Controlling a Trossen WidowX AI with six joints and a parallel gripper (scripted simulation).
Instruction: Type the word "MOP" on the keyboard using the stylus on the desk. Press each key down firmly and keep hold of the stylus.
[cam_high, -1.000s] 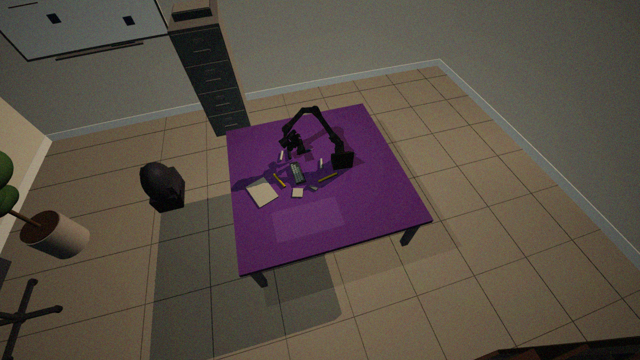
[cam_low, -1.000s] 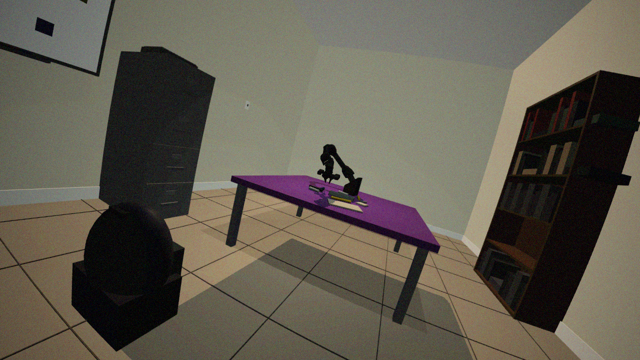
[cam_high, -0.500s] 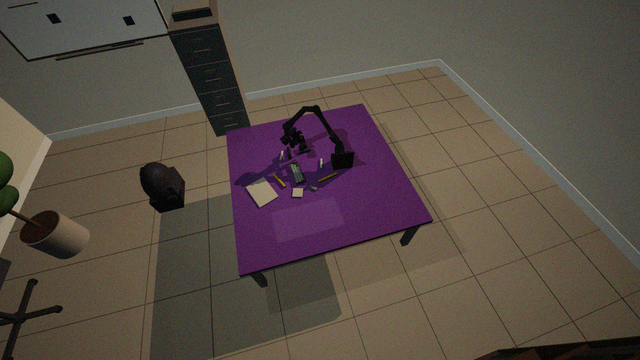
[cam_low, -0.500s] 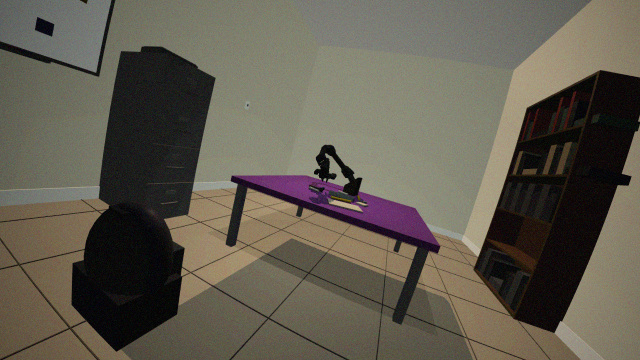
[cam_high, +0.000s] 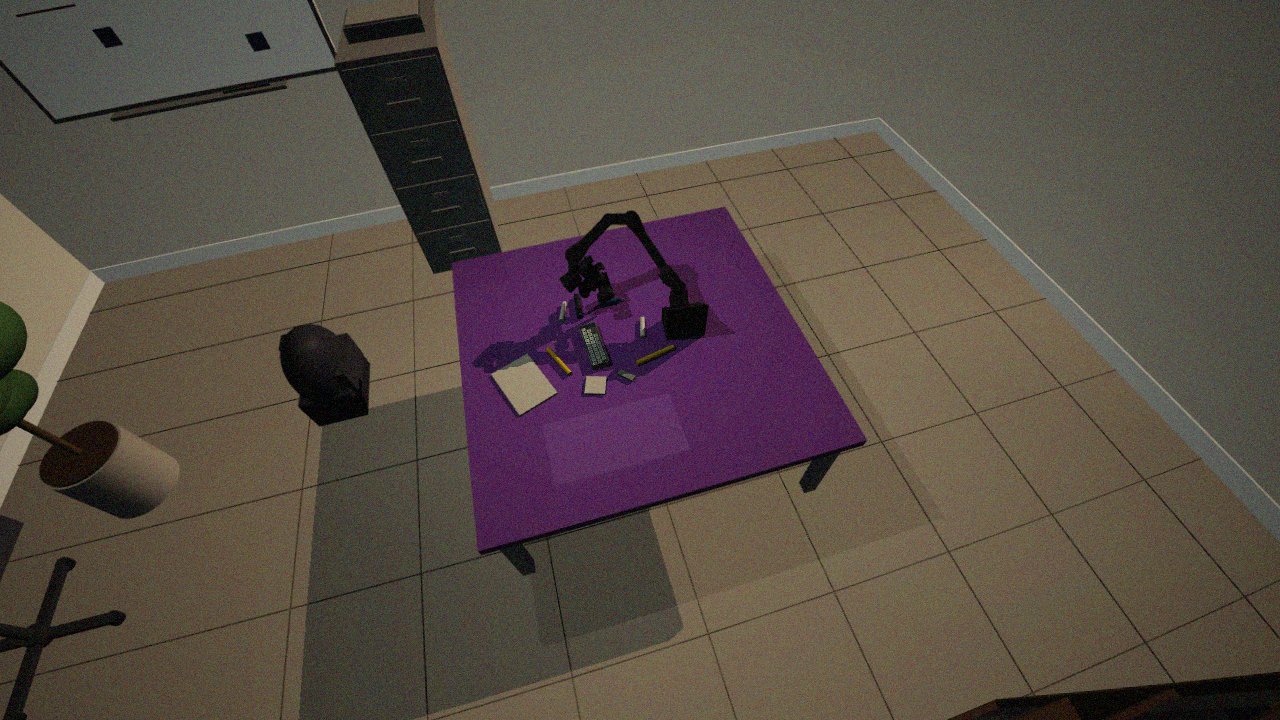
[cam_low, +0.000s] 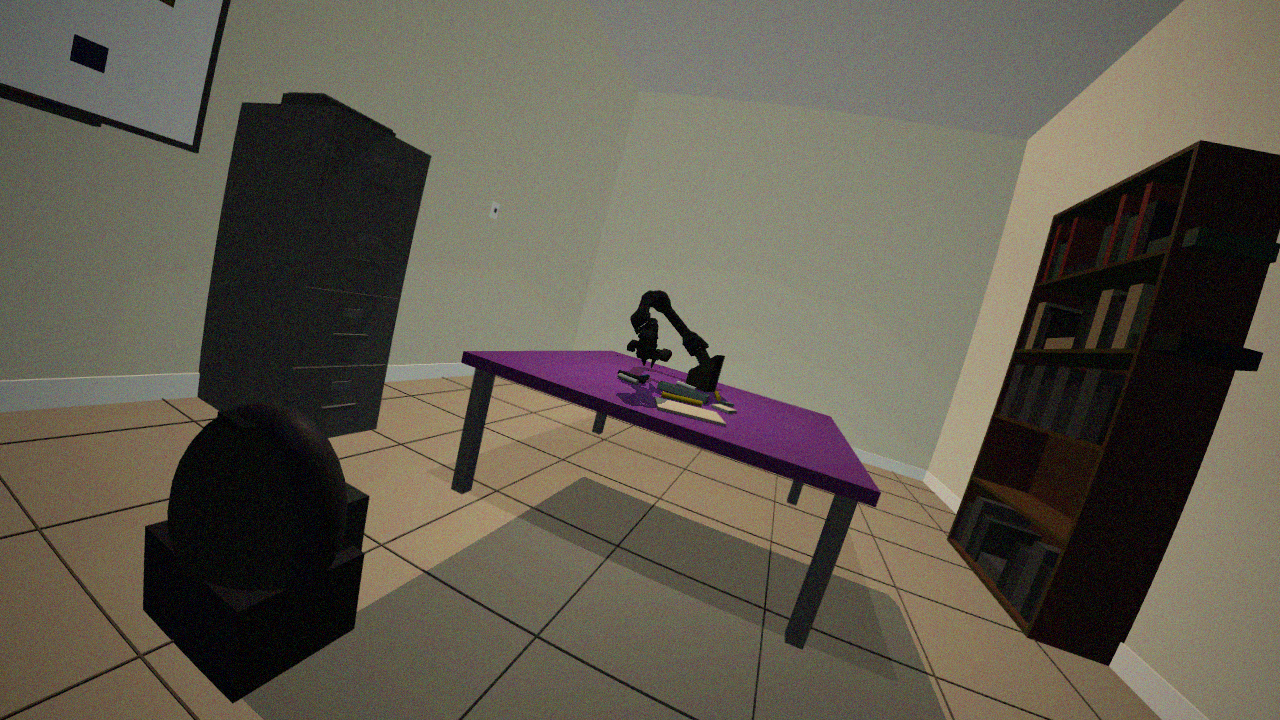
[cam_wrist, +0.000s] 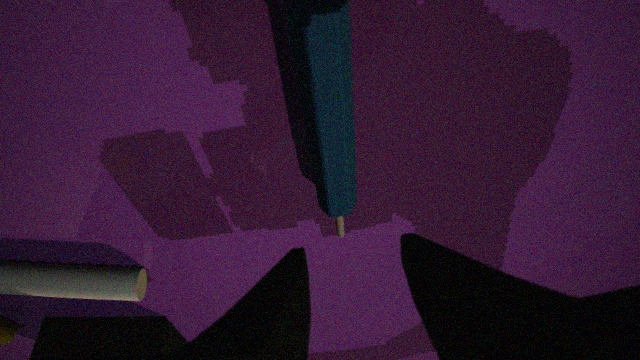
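The dark blue stylus lies 2 cm behind my gripper tip and 4 cm below it. From my gripper tip the other things lie so: pale stylus tip: 5 cm behind, 1 cm to the right, 4 cm below; white pad: 10 cm ahead, 40 cm to the left, 5 cm below.
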